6 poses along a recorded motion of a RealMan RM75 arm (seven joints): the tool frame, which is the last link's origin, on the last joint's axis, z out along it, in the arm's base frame.
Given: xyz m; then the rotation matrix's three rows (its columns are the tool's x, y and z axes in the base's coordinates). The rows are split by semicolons.
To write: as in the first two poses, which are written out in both.
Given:
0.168 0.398 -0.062; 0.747 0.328 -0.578; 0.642 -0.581 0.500; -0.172 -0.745 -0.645
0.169 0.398 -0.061; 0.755 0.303 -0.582; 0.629 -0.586 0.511; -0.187 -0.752 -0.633
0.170 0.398 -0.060; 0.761 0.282 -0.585; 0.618 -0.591 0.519; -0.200 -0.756 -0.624
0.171 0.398 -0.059; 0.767 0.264 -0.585; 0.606 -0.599 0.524; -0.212 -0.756 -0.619
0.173 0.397 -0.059; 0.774 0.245 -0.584; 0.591 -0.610 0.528; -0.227 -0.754 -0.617
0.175 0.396 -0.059; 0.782 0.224 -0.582; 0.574 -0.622 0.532; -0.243 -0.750 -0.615
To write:
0.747 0.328 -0.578 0.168; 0.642 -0.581 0.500 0.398; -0.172 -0.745 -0.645 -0.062; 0 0 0 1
0.755 0.303 -0.582 0.169; 0.629 -0.586 0.511 0.398; -0.187 -0.752 -0.633 -0.061; 0 0 0 1
0.761 0.282 -0.585 0.170; 0.618 -0.591 0.519 0.398; -0.200 -0.756 -0.624 -0.060; 0 0 0 1
0.767 0.264 -0.585 0.171; 0.606 -0.599 0.524 0.398; -0.212 -0.756 -0.619 -0.059; 0 0 0 1
0.774 0.245 -0.584 0.173; 0.591 -0.610 0.528 0.397; -0.227 -0.754 -0.617 -0.059; 0 0 0 1
0.782 0.224 -0.582 0.175; 0.574 -0.622 0.532 0.396; -0.243 -0.750 -0.615 -0.059; 0 0 0 1

